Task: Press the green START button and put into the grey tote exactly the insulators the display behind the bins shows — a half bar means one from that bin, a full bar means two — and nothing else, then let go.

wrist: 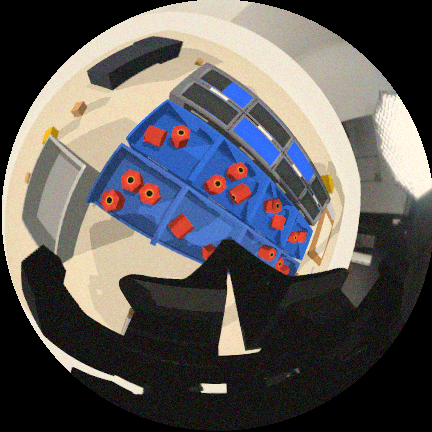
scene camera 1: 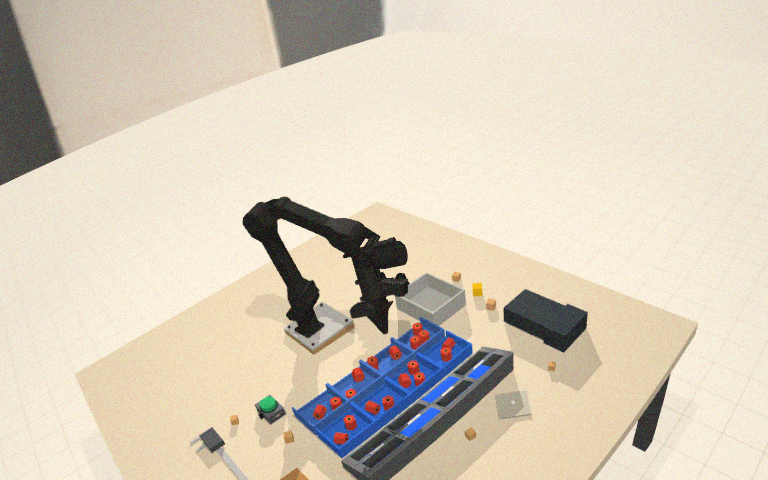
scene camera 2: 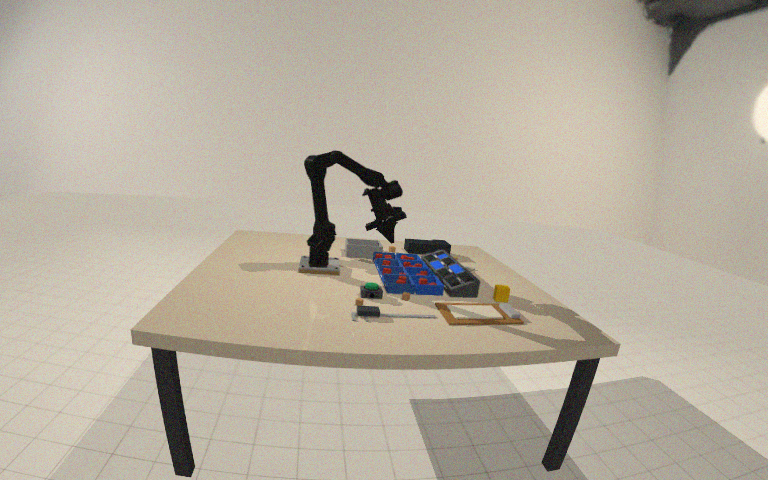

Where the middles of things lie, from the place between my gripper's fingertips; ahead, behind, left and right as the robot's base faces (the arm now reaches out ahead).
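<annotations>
Positions counted from my hand: dark box (scene camera 1: 558,325), 250 mm ahead, 330 mm to the left, 80 mm below; grey plate (scene camera 1: 506,410), 330 mm ahead, 50 mm to the left, 100 mm below; grey tote (scene camera 1: 434,299), 70 mm behind, 240 mm to the left, 80 mm below; display (scene camera 1: 415,445), 200 mm ahead, 80 mm to the right, 80 mm below. Going by their middles, the dark box is the farthest from my hand of the things named here.
</annotations>
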